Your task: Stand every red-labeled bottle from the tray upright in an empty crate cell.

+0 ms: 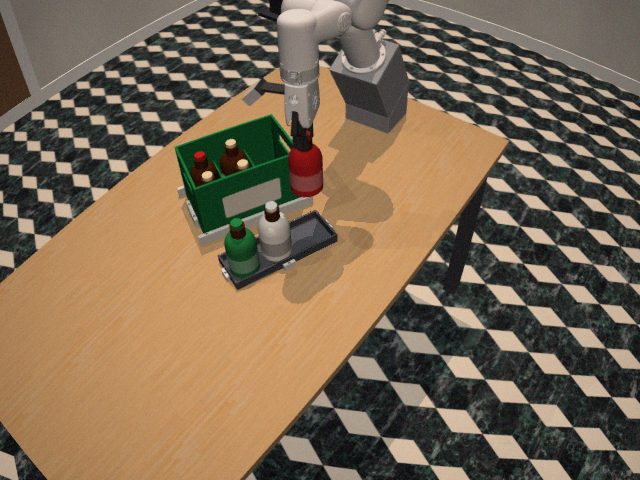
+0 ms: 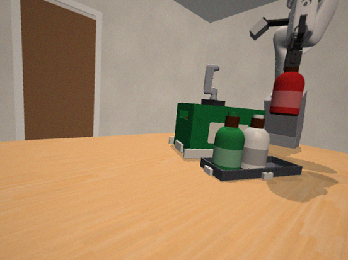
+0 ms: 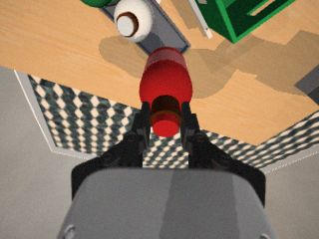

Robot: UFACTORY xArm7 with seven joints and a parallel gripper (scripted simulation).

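The red-labeled bottle is 70 mm below my hand. Round my hand: tray 80 mm ahead, 20 mm to the right, 300 mm below; then green bottle 170 mm ahead, 40 mm to the right, 230 mm below; then white bottle 90 mm ahead, 20 mm to the right, 230 mm below.
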